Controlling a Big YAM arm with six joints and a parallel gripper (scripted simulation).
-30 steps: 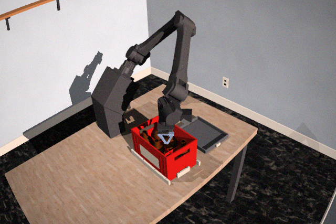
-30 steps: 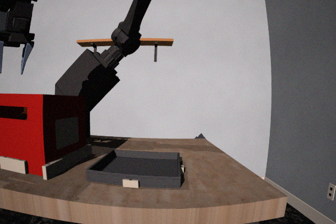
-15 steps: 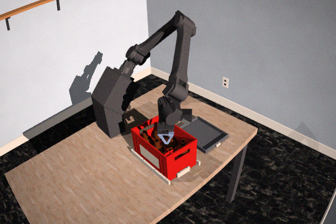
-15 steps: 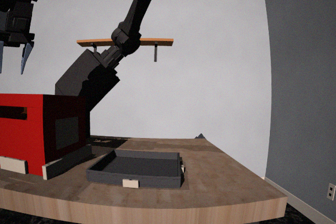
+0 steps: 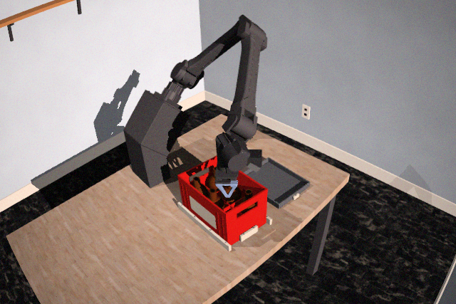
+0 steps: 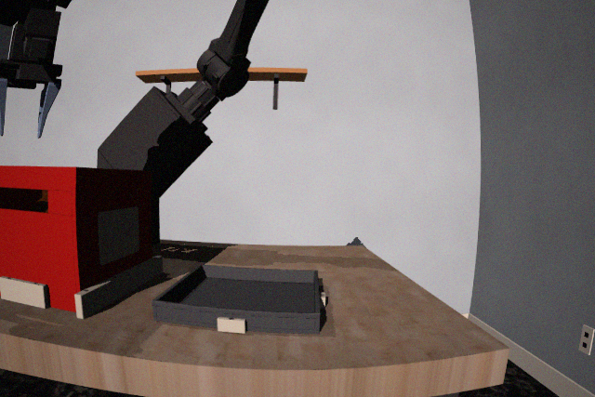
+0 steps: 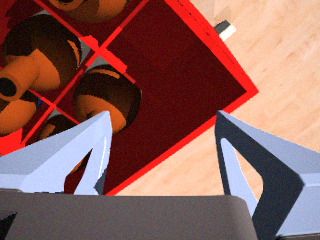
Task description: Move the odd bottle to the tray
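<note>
My gripper is now 90 mm past the red crate, 50 mm to the right of it and 140 mm above it. Round my hand: dark grey tray (70 mm behind, 330 mm to the left, 210 mm below).
</note>
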